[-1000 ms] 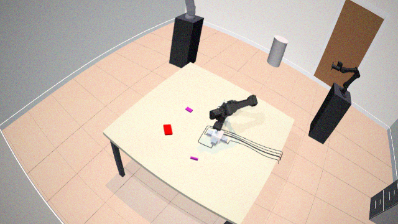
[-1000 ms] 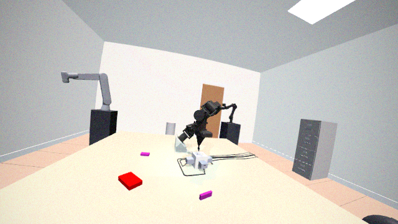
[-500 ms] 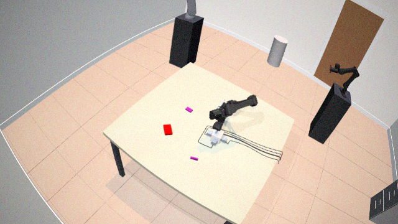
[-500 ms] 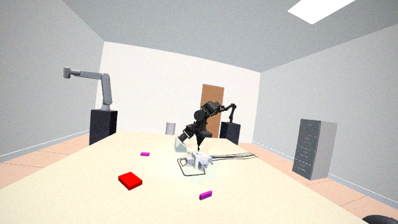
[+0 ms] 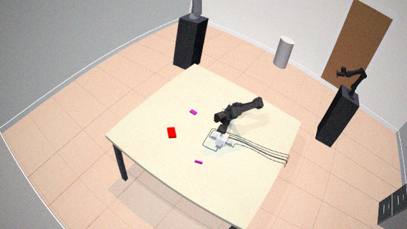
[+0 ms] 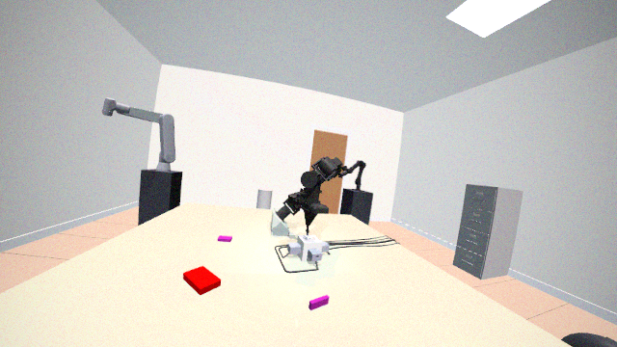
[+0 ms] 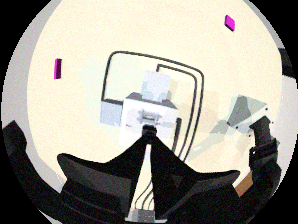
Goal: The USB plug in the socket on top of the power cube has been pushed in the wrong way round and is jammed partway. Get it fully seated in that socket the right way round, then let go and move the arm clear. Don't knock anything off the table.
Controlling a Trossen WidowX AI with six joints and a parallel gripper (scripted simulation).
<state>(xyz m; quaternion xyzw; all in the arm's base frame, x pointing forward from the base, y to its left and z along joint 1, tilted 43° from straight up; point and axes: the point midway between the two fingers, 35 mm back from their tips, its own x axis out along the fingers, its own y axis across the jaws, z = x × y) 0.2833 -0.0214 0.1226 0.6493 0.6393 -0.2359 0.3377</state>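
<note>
My gripper tip is 2 cm above the USB plug. Also, from my gripper tip: red block (15 cm ahead, 34 cm to the right, 12 cm below); then magenta block (14 cm behind, 32 cm to the right, 12 cm below).
</note>
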